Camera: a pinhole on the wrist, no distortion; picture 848 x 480 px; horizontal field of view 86.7 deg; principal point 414.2 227.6 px. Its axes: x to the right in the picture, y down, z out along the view. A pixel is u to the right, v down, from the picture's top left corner.
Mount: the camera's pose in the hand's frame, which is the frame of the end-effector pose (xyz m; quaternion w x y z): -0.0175 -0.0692 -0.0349 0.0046 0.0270 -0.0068 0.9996
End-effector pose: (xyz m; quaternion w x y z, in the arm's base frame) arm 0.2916 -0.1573 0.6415 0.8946 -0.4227 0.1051 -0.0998
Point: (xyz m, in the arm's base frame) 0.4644 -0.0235 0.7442
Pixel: 194 61
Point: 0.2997 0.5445 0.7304
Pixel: outside the picture
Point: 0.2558 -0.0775 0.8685
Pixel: 562 346
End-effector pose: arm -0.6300 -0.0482 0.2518 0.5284 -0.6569 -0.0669 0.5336
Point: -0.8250 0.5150 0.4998
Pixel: 323 431
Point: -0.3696 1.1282 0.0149
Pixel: outside the picture
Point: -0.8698 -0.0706 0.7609
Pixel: outside the picture
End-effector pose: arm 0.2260 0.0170 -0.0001 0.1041 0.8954 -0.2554 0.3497
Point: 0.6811 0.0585 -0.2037
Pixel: 286 433
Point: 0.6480 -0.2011 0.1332
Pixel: outside the picture
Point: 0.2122 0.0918 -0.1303
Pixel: outside the picture
